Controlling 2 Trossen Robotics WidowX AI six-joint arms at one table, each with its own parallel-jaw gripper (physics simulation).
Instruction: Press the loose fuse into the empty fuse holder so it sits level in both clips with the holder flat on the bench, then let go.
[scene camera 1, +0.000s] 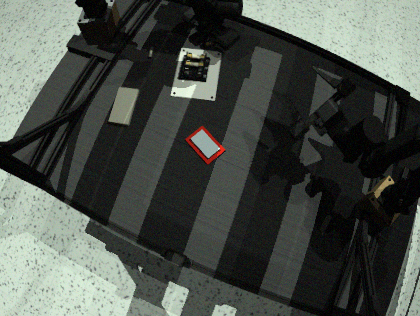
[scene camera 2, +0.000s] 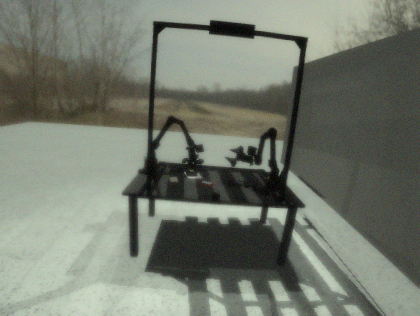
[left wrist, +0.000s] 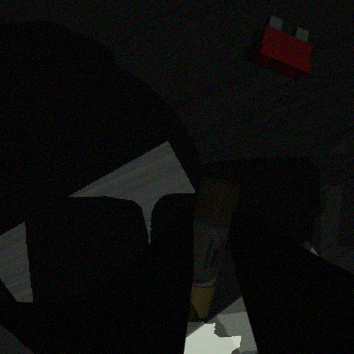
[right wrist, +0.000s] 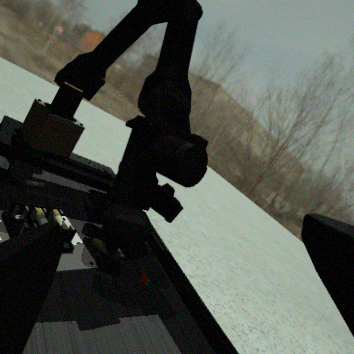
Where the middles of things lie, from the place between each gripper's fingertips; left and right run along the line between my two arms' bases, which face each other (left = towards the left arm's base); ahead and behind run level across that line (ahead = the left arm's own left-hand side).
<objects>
The red-framed card (scene camera 1: 204, 144) lies 30 cm behind my left hand and 17 cm to the right of it. The rest, counted from my left hand: cream block (scene camera 1: 125, 101) (33 cm behind, 8 cm to the left).
The red-framed card lies 180 mm behind my right hand, 120 mm to the left of it and 210 mm below it. Also, from my right hand: cream block 220 mm behind, 370 mm to the left, 210 mm below.
</objects>
